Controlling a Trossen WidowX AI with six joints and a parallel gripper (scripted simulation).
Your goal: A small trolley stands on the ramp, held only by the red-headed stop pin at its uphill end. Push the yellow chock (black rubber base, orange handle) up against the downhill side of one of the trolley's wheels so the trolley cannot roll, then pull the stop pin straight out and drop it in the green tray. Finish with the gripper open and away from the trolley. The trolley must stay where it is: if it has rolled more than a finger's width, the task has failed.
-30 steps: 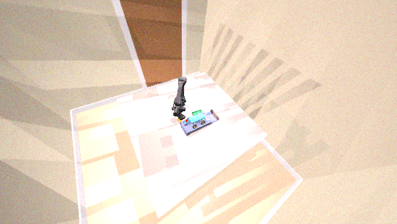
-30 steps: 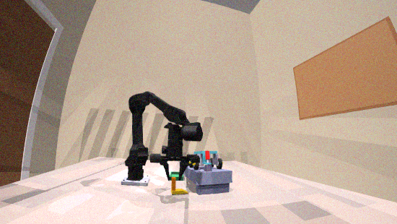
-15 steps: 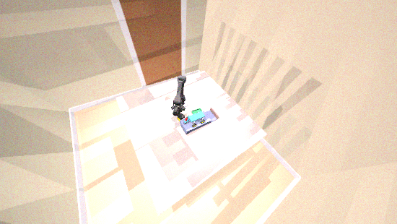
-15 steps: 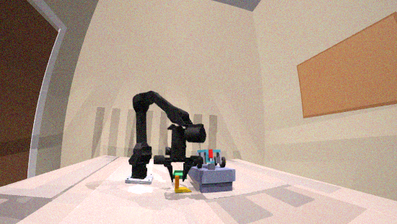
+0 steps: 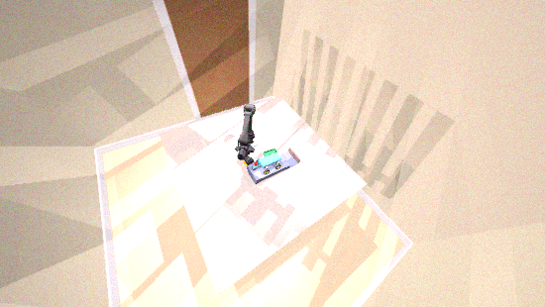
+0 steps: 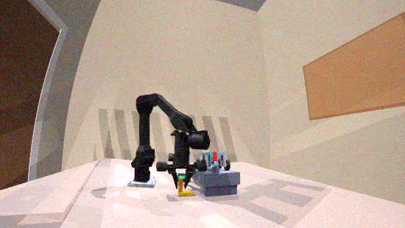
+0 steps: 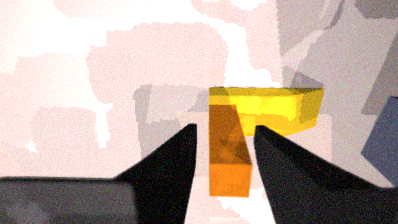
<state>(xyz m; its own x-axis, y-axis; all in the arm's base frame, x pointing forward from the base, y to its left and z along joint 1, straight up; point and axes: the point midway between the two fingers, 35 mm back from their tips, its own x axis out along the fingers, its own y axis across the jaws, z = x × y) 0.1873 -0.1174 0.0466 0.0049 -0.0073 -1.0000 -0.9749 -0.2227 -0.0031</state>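
Right now my gripper tip is 11 cm short of the dark ramp, 36 cm to the right of it and 3 cm above it. Round my gripper tip: red-headed stop pin (13 cm ahead, 3 cm to the left, 10 cm above); yellow chock (2 cm ahead, 1 cm to the left, 1 cm below); teal trolley (14 cm ahead, 15 cm to the left, 8 cm above).
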